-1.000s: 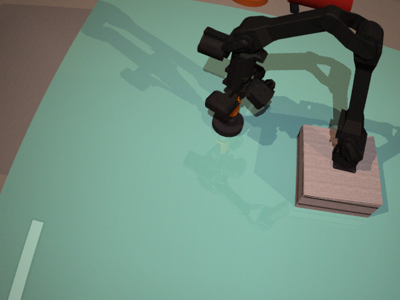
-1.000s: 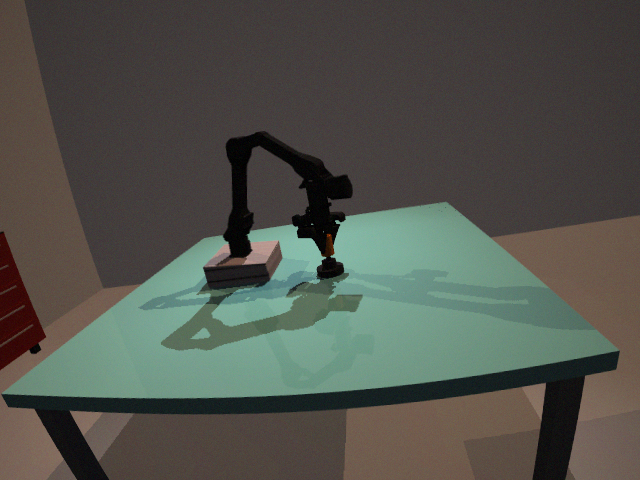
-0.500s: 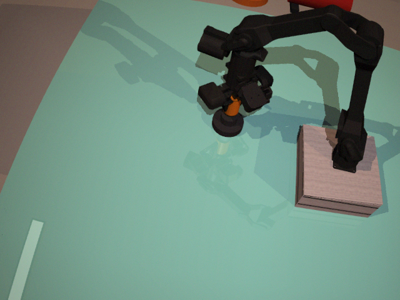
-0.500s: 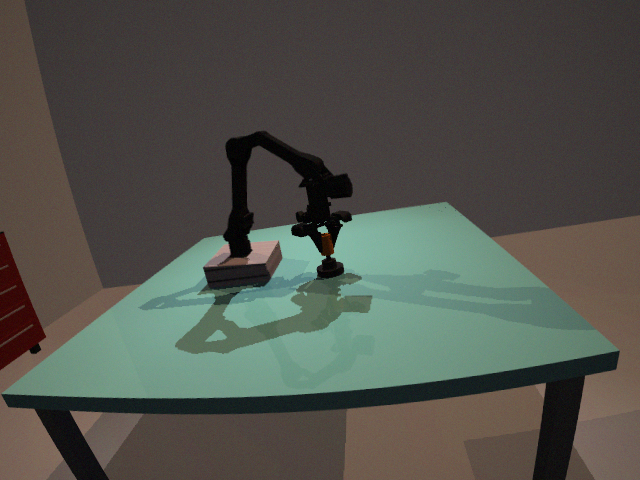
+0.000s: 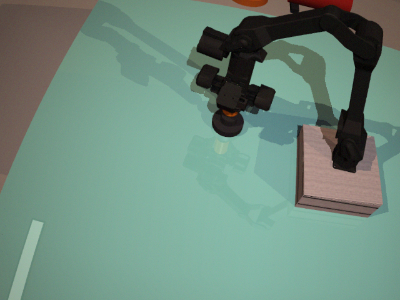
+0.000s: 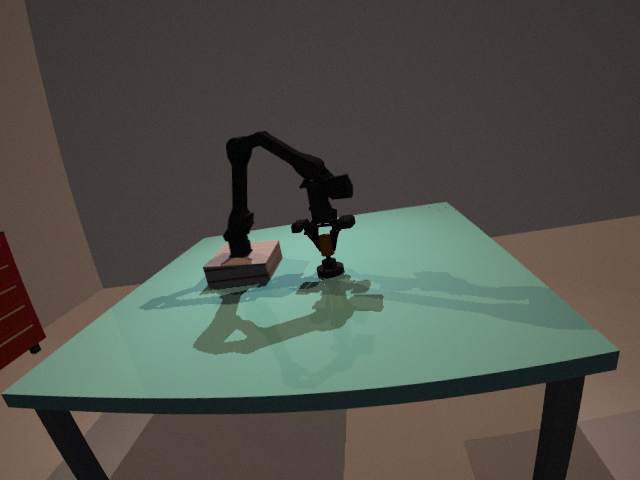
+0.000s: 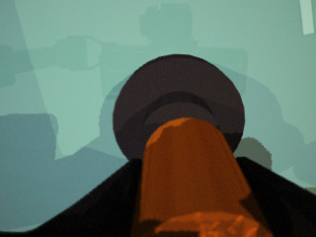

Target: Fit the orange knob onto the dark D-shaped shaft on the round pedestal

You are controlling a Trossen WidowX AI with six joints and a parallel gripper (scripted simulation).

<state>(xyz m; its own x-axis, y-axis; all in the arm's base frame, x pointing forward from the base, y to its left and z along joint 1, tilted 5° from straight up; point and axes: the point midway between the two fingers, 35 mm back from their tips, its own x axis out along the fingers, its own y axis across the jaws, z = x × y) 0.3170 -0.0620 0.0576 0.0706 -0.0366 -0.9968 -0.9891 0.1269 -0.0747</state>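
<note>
Now: gripper tip 2 cm below the orange knob. Round my gripper tip: dark round pedestal 4 cm below.
</note>
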